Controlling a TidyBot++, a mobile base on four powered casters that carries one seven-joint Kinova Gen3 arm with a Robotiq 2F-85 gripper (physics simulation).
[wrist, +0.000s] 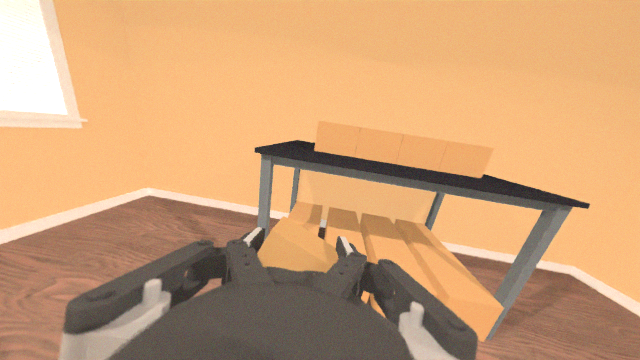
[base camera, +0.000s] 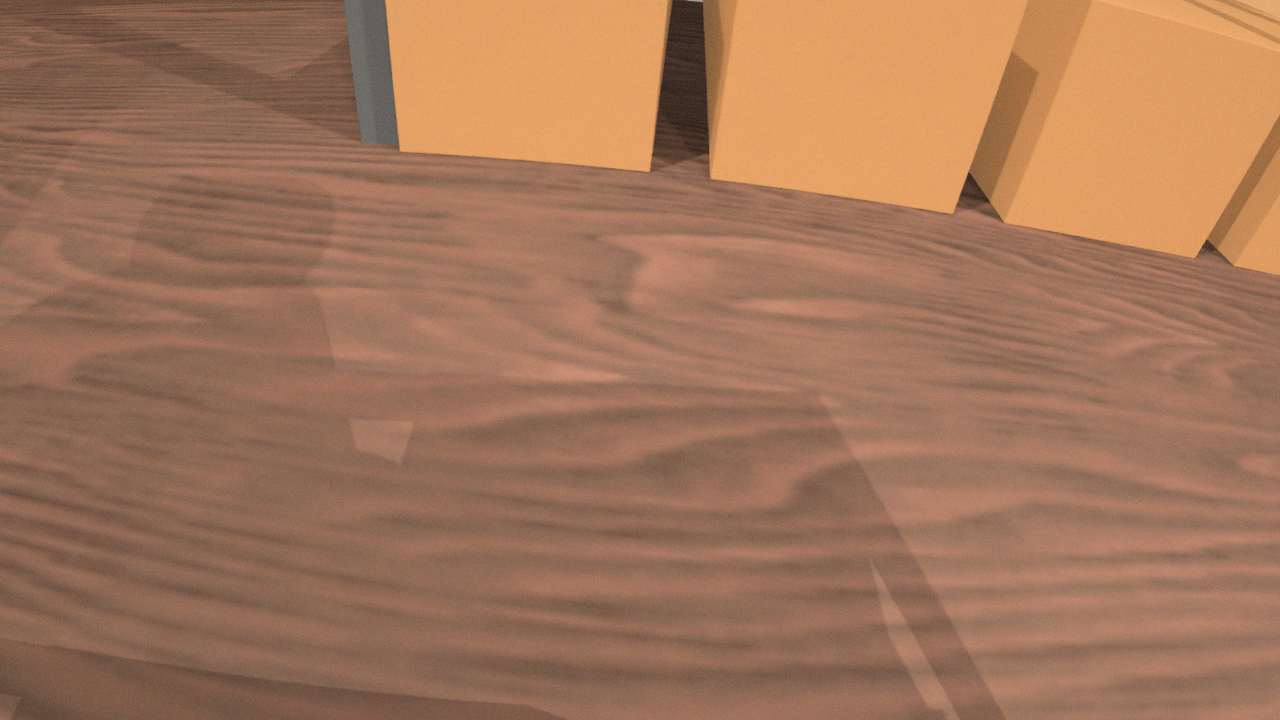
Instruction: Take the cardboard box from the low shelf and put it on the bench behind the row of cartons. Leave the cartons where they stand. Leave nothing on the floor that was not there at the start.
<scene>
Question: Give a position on a bench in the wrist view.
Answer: At 297, 154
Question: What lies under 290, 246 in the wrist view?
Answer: A cardboard box.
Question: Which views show the gripper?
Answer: The wrist view only.
</scene>
